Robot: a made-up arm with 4 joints.
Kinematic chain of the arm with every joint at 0, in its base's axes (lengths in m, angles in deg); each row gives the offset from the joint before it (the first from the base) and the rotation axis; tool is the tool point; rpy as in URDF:
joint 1: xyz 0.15 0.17 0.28 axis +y
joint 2: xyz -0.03 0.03 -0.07 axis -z
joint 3: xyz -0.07 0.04 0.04 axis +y
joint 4: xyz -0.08 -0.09 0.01 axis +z
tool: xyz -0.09 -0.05 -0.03 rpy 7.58 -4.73 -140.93
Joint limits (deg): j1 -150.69..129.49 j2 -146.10..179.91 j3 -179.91..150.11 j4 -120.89..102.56
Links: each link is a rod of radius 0.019 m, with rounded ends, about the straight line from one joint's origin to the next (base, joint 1, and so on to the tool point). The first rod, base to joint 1, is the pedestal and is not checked.
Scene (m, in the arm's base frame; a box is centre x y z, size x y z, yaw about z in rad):
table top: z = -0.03
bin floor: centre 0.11 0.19 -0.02 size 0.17 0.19 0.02 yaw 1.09
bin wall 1: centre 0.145 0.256 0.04 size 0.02 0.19 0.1 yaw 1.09
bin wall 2: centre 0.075 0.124 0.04 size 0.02 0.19 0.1 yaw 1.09
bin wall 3: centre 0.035 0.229 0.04 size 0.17 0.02 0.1 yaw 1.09
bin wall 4: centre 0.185 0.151 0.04 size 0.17 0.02 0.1 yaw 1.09
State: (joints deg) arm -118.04 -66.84 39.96 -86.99
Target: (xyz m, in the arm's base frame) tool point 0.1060 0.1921 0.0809
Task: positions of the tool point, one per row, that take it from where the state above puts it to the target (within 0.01 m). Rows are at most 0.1 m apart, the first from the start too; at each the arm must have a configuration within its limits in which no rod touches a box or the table.
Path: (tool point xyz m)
1: 0.1297 0.0613 0.1432
2: 0.0915 0.0790 0.1616
3: 0.0664 0.0954 0.1879
4: 0.0731 0.1299 0.1688
5: 0.0875 0.1630 0.1593
6: 0.1060 0.1921 0.1596
7: 0.0974 0.1911 0.1449
8: 0.0936 0.1897 0.1262
9: 0.0961 0.1894 0.1043
10: 0.1060 0.1921 0.0809

